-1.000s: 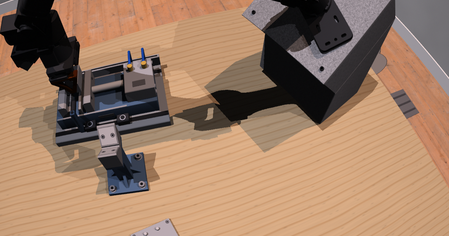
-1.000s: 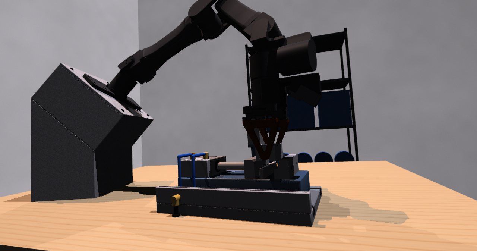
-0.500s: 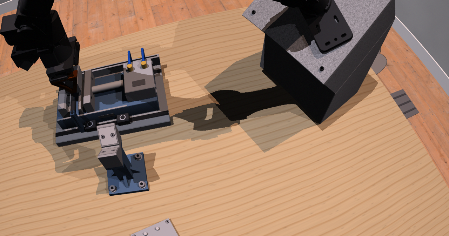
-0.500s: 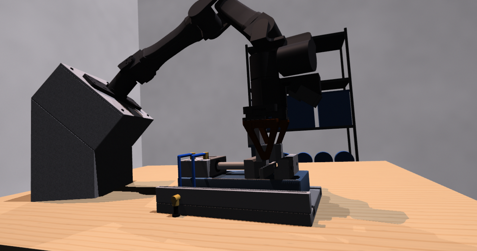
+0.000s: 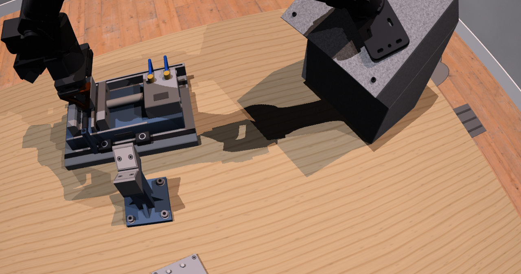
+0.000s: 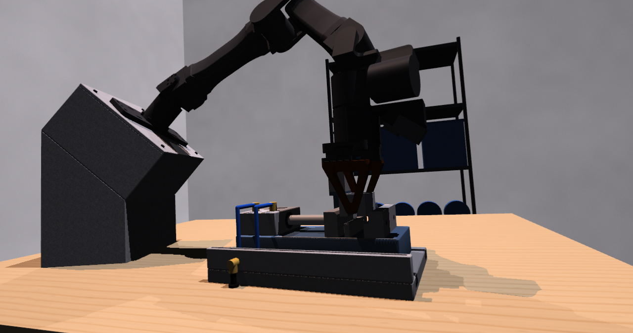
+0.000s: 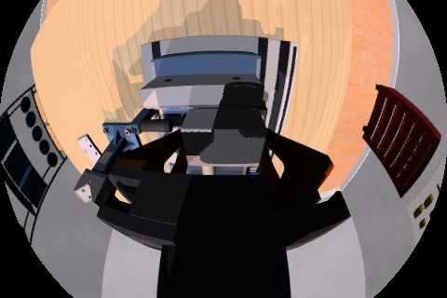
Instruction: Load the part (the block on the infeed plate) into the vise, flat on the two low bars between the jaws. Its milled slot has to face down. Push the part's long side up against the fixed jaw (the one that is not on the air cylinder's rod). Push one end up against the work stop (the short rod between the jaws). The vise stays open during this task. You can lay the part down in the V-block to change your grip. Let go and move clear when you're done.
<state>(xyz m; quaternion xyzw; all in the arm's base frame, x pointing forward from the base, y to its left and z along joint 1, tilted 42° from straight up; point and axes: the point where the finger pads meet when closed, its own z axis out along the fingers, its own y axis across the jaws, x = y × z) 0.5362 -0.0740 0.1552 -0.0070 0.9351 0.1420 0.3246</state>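
Right now the grey part is right at my hand. Also, from my hand: moving jaw: 4 cm behind, 2 cm to the left, 2 cm below; then work stop rod: 1 cm behind, 7 cm to the left, 1 cm below; then fixed jaw: 3 cm ahead, 2 cm to the left, 2 cm below.
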